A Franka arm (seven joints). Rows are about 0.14 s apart.
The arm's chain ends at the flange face. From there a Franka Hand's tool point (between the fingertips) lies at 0.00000 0.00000 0.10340 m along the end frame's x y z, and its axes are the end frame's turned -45 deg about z.
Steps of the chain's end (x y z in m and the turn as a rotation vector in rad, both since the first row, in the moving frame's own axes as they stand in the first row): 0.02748, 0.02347, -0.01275, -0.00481, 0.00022, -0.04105; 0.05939, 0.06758, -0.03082, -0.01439, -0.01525, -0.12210; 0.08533, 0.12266, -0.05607, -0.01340, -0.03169, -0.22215; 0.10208, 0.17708, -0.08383, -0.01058, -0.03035, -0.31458; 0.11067, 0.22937, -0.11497, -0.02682, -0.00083, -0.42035
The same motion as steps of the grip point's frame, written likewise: 0.00251, 0.03640, -0.01275, -0.00356, -0.00325, -0.04105; -0.00796, 0.08985, -0.03084, 0.00061, -0.02096, -0.12210; -0.02981, 0.14611, -0.05613, 0.01293, -0.03188, -0.22215; -0.05620, 0.19644, -0.08388, 0.01398, -0.02894, -0.31458; -0.08550, 0.24271, -0.11501, -0.01838, -0.01955, -0.42035
